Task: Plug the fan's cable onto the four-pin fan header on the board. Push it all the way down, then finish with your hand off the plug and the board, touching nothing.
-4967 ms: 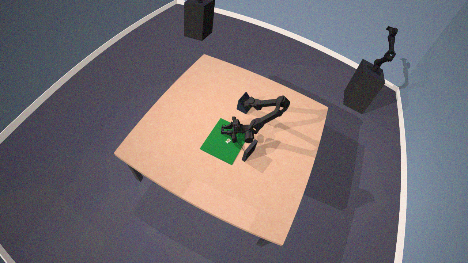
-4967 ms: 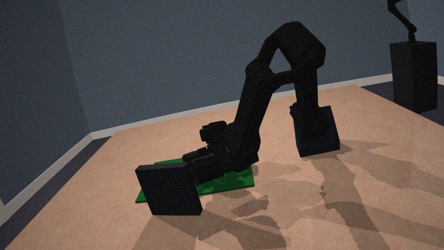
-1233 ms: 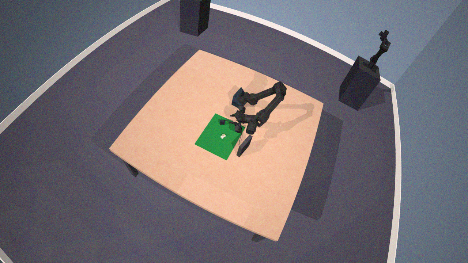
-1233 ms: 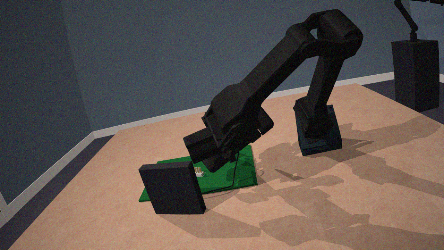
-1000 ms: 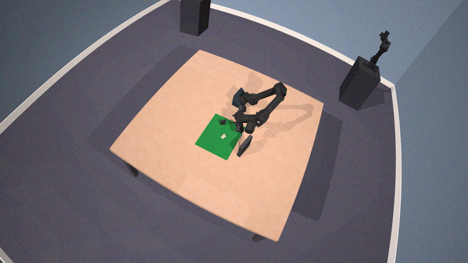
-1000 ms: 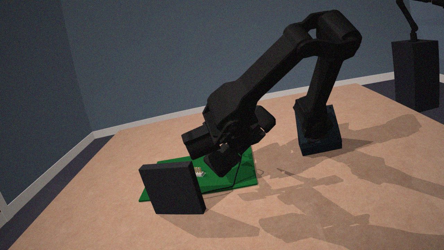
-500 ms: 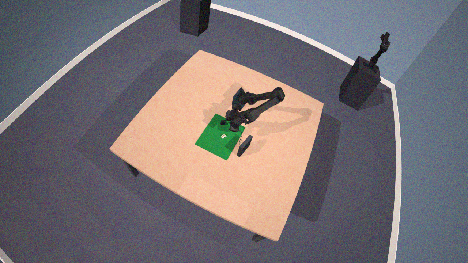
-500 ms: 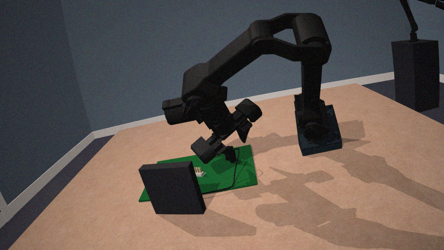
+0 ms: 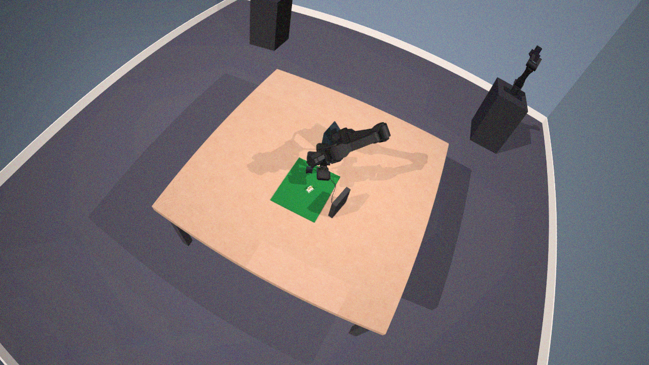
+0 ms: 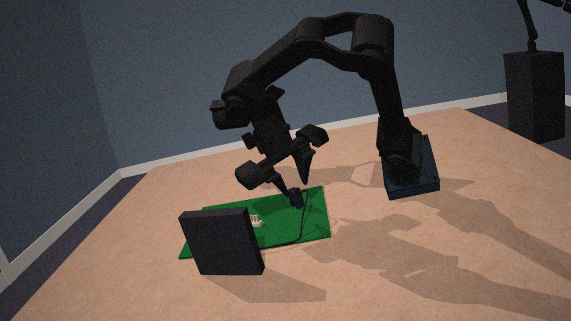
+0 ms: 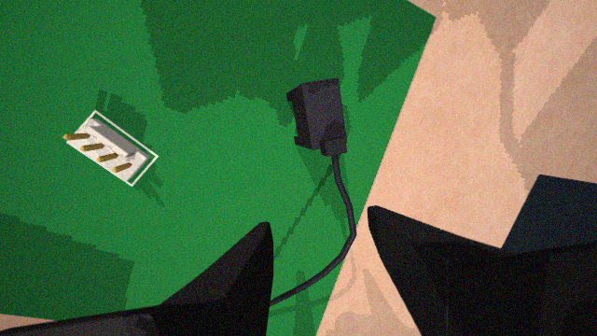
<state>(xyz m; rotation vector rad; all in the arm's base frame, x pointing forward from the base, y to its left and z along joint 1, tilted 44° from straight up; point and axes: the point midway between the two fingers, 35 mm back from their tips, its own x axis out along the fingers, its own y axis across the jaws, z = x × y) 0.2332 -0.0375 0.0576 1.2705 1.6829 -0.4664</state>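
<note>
Right now the black plug is 10 mm ahead of my gripper tip, 50 mm to the right of it and 40 mm below it. Also, from my gripper tip: dark fan: 130 mm ahead, 150 mm to the left; then green board: 100 mm ahead, 20 mm to the right, 70 mm below.
</note>
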